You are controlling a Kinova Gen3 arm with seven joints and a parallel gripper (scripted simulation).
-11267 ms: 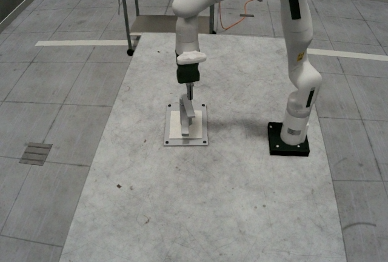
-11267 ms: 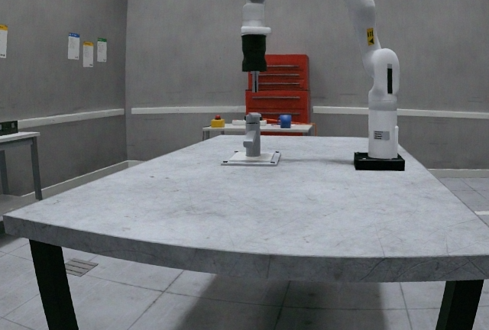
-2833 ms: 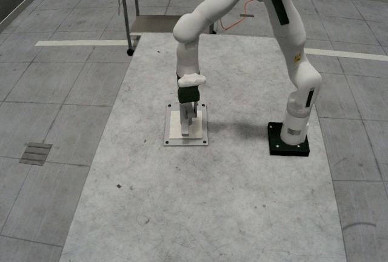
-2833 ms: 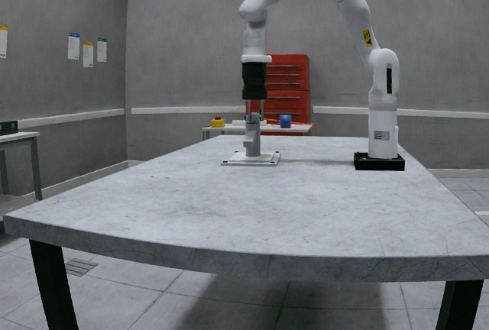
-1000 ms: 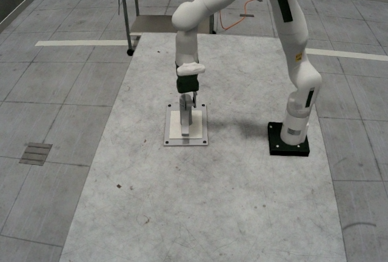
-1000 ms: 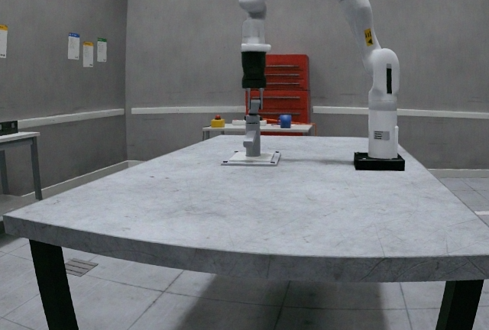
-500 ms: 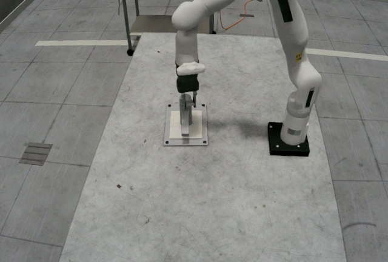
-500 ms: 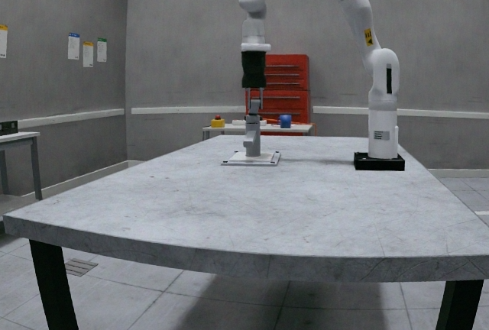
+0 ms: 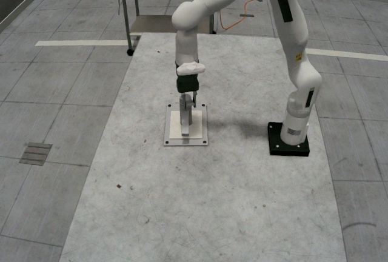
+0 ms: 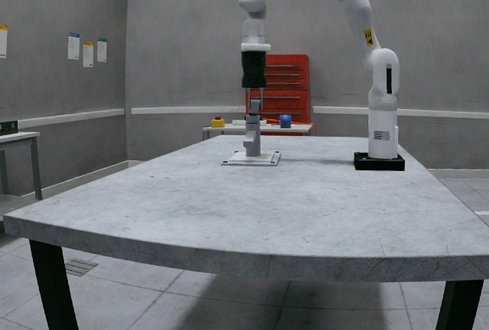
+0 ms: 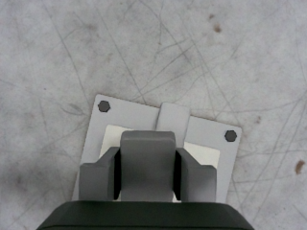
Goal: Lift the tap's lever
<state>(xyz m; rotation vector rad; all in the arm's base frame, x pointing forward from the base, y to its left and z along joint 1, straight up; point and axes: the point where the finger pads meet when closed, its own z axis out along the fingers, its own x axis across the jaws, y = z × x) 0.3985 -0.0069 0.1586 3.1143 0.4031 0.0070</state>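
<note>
Right now my hand is 30 mm to the left of the tap lever, 10 mm short of it and 10 mm above it. From my hand the other things lie so: tap 70 mm below, 50 mm to the right, 20 mm ahead.
</note>
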